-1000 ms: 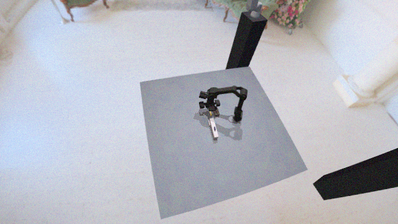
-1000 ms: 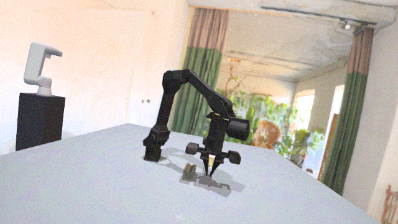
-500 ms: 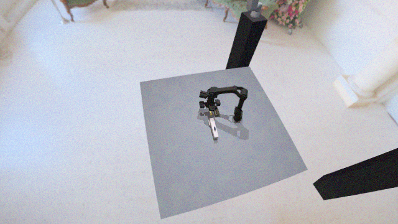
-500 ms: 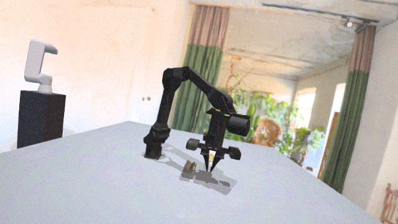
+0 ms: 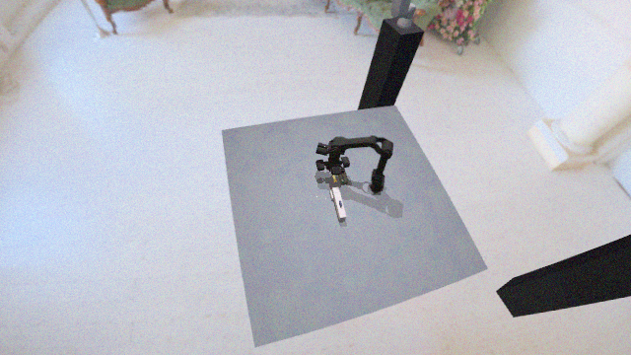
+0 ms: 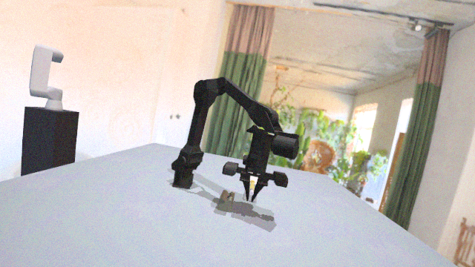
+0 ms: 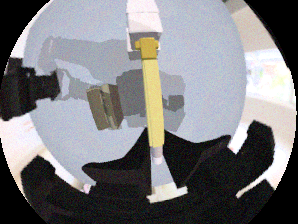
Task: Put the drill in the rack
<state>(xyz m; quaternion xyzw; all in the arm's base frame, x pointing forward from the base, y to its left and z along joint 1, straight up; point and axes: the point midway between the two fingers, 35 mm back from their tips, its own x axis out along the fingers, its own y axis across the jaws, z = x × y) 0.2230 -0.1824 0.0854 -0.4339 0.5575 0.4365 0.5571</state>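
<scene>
Right now the drill is 4 cm to the left of my gripper tip, 3 cm above it and 1 cm ahead of it. The rest, counted from my gripper tip: rack 6 cm behind, 5 cm to the left, 3 cm below; dark key 22 cm to the left, 6 cm ahead.
</scene>
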